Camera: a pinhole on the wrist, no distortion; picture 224 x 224 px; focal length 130.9 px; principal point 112.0 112.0 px. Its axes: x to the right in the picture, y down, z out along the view. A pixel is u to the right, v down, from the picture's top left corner.
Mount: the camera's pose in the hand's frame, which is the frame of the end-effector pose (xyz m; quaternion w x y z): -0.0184 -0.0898 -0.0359 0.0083 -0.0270 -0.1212 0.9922
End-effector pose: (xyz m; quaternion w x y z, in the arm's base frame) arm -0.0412 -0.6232 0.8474 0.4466 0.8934 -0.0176 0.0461
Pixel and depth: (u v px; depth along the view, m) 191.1 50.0 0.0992
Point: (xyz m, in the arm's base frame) -0.1147 -0.6387 0.7453
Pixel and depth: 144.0 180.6 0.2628
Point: -0.1064 -0.5987 0.5019
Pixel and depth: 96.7 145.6 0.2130
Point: -0.0224 -0.6333 0.5972
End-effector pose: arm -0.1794 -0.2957 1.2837 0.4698 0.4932 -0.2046 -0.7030
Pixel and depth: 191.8 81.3 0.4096
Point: -0.5283 -0.0690 1.5214
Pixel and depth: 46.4 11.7 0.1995
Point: -0.3574 -0.3967 1.3397
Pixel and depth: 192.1 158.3 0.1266
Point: -0.3100 -0.1425 1.2448
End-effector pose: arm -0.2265 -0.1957 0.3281 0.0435 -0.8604 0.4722 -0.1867
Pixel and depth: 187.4 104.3 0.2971
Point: -0.1248 0.0268 0.0765
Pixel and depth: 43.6 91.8 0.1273
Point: -0.0900 -0.1829 0.2768
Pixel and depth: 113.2 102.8 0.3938
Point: 0.0053 -0.1087 0.0291
